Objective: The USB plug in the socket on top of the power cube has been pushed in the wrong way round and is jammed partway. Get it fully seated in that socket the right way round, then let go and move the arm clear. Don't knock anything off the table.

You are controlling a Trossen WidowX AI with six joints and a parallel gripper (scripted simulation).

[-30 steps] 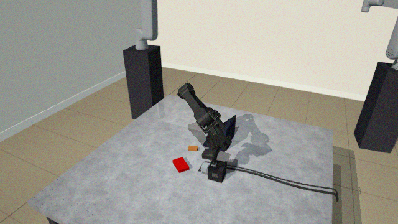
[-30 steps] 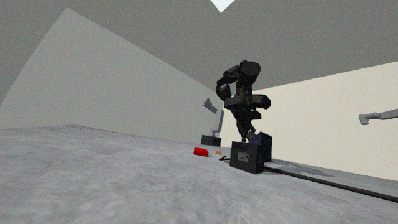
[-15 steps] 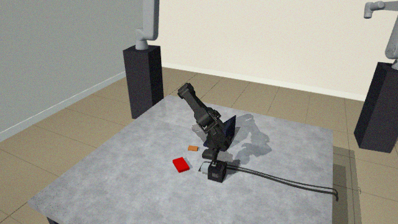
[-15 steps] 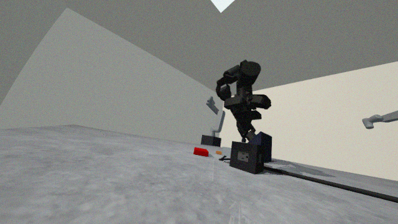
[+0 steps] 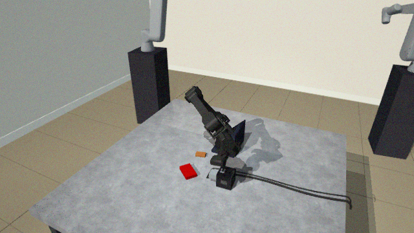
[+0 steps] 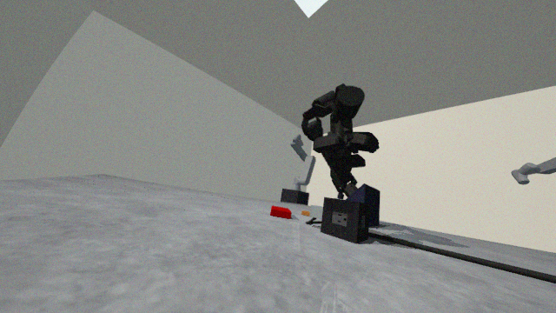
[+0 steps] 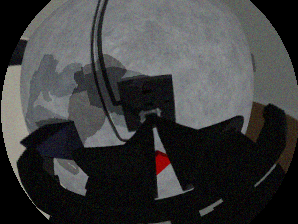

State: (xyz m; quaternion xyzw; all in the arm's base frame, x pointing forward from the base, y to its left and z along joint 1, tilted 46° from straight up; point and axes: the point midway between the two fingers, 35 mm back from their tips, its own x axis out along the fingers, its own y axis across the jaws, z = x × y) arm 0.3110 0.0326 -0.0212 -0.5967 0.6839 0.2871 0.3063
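My gripper tip is 1 cm above the USB plug. Also, from my gripper tip: orange block: 18 cm to the right, 18 cm behind, 10 cm below; red flat block: 19 cm to the right, 9 cm below, 1 cm behind.
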